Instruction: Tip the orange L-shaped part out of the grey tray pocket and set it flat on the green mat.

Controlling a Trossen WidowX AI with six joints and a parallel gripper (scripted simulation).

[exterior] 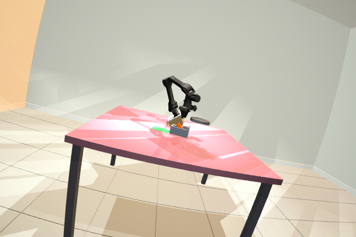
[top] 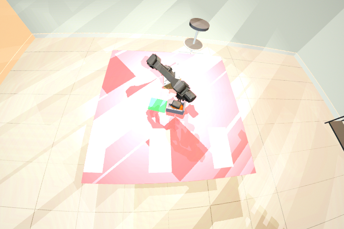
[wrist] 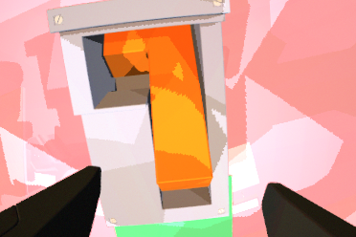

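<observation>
Now: the orange L-shaped part 11 cm below my gripper tip, 2 cm to the left of it and 1 cm behind it. Also, from my gripper tip: green mat (16 cm to the right, 16 cm below, 4 cm behind).
</observation>
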